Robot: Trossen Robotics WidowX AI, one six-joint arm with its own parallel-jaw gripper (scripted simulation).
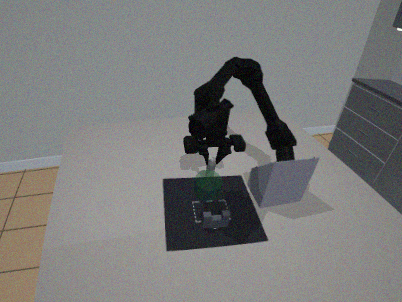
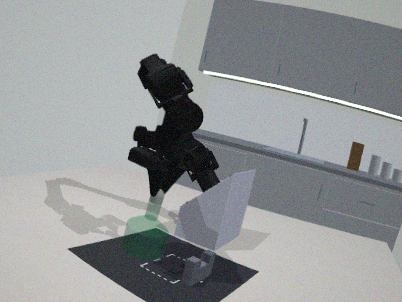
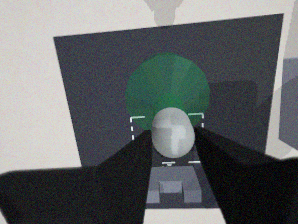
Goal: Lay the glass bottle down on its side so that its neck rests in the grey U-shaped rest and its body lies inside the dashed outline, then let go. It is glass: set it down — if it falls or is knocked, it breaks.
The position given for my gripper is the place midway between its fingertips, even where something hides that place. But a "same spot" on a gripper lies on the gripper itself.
my gripper: image 1; image 2; image 3 172,134
same spot on my gripper: (image 2: 163,178) = (image 1: 205,157)
